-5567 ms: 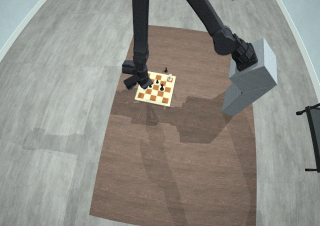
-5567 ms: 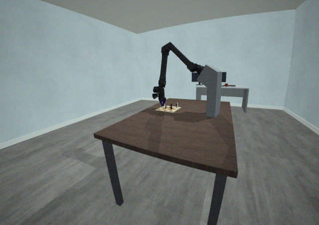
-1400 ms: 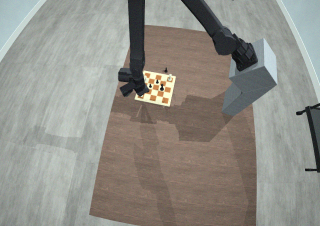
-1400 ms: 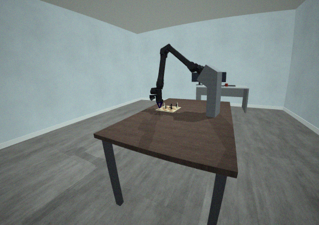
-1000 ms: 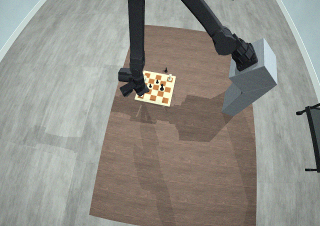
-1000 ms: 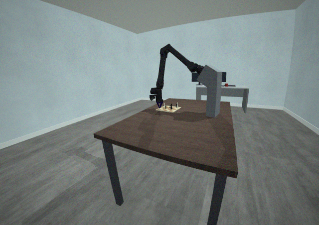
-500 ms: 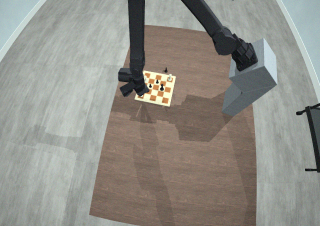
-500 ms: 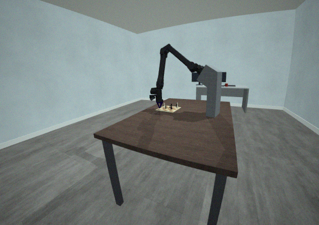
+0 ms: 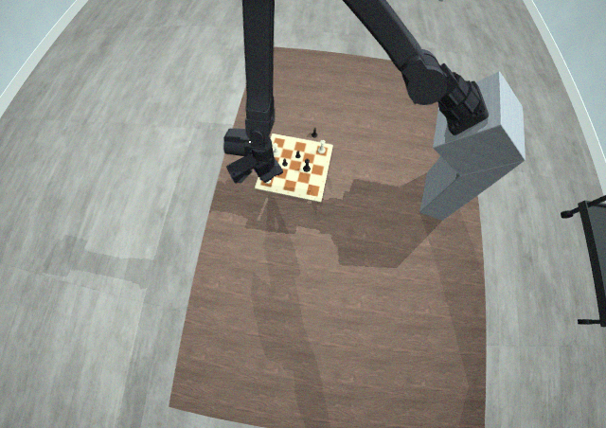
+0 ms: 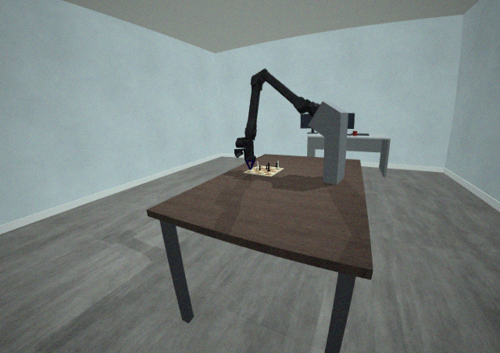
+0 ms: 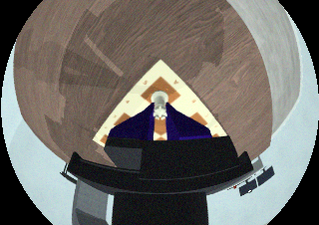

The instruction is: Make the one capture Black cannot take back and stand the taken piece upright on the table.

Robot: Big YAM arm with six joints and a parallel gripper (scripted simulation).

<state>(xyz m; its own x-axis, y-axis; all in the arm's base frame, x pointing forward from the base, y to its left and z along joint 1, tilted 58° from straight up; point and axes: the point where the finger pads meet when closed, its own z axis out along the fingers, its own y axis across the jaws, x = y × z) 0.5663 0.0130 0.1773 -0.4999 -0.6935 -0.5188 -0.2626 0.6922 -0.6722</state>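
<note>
Now: hand 90 mm past the chessboard, 50 mm to the left of it and 30 mm above it.
</note>
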